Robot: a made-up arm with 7 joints. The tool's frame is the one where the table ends. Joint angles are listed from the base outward.
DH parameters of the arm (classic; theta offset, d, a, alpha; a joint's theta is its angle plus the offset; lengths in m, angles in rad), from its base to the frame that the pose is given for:
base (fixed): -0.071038 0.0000 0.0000 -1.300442
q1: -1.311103 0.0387 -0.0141 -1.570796
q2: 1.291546 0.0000 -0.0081 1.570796
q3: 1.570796 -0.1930 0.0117 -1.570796
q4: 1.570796 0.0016 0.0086 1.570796
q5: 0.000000 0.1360 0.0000 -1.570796
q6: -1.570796 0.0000 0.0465 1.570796
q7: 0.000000 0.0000 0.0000 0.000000
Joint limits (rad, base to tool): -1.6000..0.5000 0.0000..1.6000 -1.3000..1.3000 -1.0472..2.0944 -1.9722..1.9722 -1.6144..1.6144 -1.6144..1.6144
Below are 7 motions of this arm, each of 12 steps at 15 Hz.
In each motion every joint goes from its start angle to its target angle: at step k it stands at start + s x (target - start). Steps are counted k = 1, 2, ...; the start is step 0. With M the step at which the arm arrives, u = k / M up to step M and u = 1 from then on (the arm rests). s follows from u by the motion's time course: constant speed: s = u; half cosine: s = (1 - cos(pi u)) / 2; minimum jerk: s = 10 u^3 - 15 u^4 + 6 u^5.
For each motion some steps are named. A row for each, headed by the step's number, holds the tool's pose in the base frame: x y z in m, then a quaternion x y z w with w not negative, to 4 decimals.
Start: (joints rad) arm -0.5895 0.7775 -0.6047 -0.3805 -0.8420 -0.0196 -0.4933
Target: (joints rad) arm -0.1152 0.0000 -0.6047 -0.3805 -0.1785 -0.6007 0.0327
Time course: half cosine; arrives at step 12
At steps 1, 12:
1: 0.2033 0.0335 -0.1091 -0.0251 -0.0802 -0.6205 0.7797
12: 0.1224 -0.0454 -0.1333 -0.2555 -0.3548 -0.2343 0.8683

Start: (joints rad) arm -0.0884 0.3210 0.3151 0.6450 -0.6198 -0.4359 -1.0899
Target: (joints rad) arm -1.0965 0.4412 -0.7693 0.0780 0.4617 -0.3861 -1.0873
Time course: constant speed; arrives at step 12
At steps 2, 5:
2: 0.1762 0.1581 -0.2541 -0.0391 0.0012 -0.3944 0.9181
5: 0.2461 0.0893 -0.1954 0.1488 -0.0476 -0.5854 0.7956

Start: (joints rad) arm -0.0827 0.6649 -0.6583 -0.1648 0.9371 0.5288 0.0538
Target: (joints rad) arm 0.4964 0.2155 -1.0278 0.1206 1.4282 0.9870 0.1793
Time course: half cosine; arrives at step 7
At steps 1, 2, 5, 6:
1: 0.1173 0.0772 -0.2378 0.7073 0.1052 -0.1797 0.6756
2: 0.0897 0.0677 -0.2545 0.7121 0.1427 -0.1909 0.6604
5: -0.0383 0.0065 -0.2775 0.7296 0.2492 -0.2410 0.5895
6: -0.0635 -0.0104 -0.2716 0.7324 0.2610 -0.2493 0.5773

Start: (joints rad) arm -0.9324 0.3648 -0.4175 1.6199 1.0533 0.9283 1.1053
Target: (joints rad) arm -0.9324 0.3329 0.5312 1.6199 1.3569 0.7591 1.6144
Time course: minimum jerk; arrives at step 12
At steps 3, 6, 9, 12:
3: 0.2323 0.1729 -0.2506 0.9270 0.1059 0.2720 0.2355
6: 0.2271 0.1655 -0.2619 0.8910 0.1013 0.3322 0.2925
9: 0.2237 0.1553 -0.2719 0.8451 0.1012 0.4066 0.3320
12: 0.2231 0.1523 -0.2743 0.8317 0.1021 0.4278 0.3388

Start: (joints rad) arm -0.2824 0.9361 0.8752 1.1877 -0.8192 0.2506 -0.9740
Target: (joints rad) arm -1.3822 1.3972 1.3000 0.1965 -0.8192 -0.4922 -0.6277
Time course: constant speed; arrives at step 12
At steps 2, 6, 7, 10, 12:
2: 0.1291 0.3732 -0.1068 -0.1929 -0.1642 0.0874 0.9634
6: 0.1348 0.3627 0.0508 0.0228 -0.5298 0.0789 0.8441
7: 0.1175 0.3547 0.0825 0.0674 -0.6144 0.0893 0.7810
10: 0.0386 0.3228 0.1391 0.1723 -0.8218 0.1411 0.5245
12: -0.0208 0.2973 0.1405 0.2184 -0.9062 0.1858 0.3109

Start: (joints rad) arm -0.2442 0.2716 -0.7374 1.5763 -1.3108 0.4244 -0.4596
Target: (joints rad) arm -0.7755 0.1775 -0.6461 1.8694 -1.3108 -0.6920 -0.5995
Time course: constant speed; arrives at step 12
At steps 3, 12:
3: 0.0425 0.1391 -0.3621 -0.2700 0.6276 0.0871 0.7250
12: 0.1830 0.1325 -0.3051 -0.0808 0.2118 0.0056 0.9740

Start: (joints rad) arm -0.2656 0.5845 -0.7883 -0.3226 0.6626 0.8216 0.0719
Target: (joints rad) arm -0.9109 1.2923 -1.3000 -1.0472 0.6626 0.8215 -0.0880
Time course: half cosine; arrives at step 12
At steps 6, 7, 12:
6: 0.1574 0.0371 -0.1288 0.6643 -0.0947 -0.2329 0.7039
7: 0.1534 0.0390 -0.1111 0.6786 -0.1324 -0.2537 0.6764
12: 0.1327 0.0475 -0.0649 0.7145 -0.2025 -0.3044 0.5965

